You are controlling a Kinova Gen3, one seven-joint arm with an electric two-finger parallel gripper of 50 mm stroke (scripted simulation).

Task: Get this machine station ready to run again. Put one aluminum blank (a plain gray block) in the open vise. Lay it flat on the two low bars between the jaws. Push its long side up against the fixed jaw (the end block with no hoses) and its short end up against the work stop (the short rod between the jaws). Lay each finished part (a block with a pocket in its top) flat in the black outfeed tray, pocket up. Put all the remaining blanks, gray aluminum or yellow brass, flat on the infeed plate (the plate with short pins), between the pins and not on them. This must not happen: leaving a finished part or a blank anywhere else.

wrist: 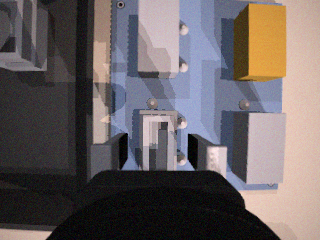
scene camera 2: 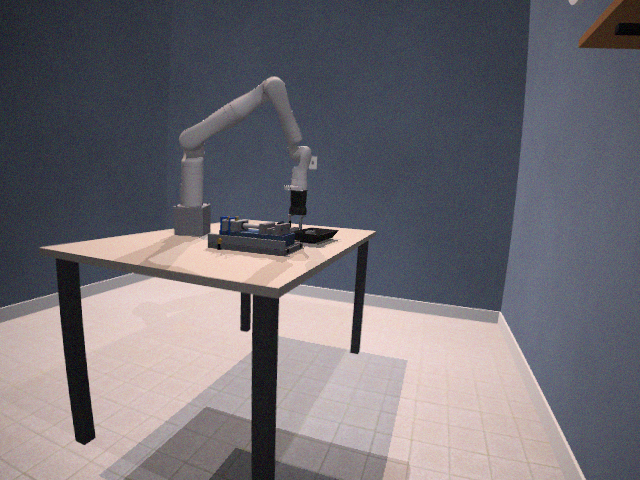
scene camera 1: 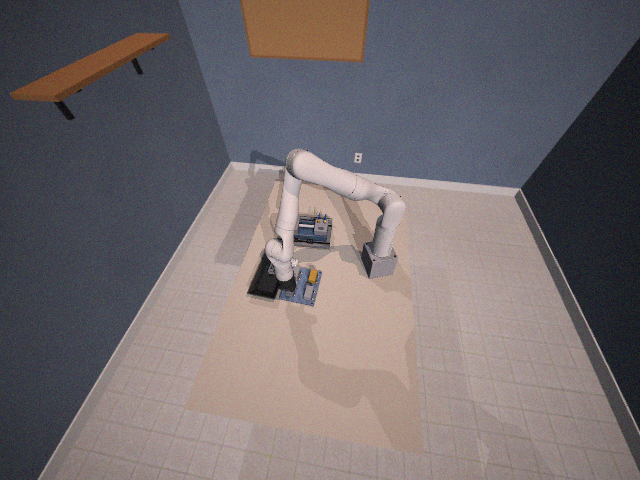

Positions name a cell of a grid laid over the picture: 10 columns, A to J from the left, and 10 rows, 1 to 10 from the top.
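Note:
Yellow brass blank (wrist: I2), visible. The gripper (wrist: E7), visible too.

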